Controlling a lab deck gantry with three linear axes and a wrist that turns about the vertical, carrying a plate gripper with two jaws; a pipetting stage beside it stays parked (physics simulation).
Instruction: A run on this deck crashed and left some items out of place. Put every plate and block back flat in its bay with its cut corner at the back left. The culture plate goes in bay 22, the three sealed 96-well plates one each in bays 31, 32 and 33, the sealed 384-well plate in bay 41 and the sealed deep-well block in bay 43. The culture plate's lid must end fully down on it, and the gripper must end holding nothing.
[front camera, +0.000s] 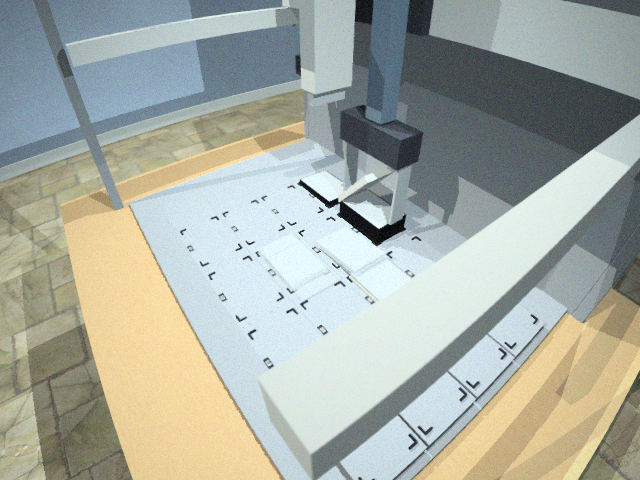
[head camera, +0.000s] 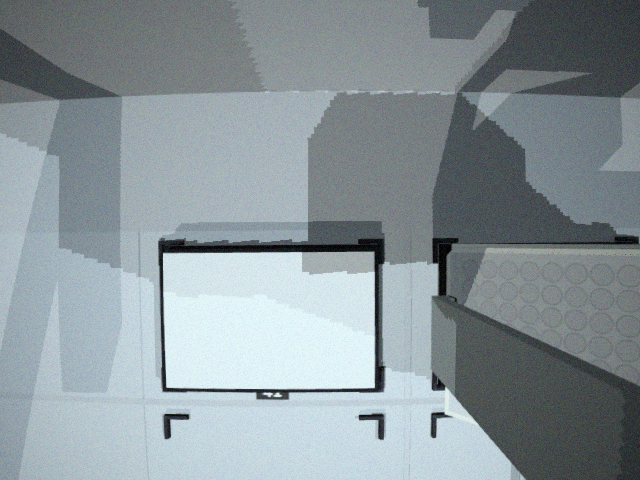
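Note:
A black deep-well block and a black-sided 384-well plate are visible, as is my gripper. The front camera view shows my gripper too.

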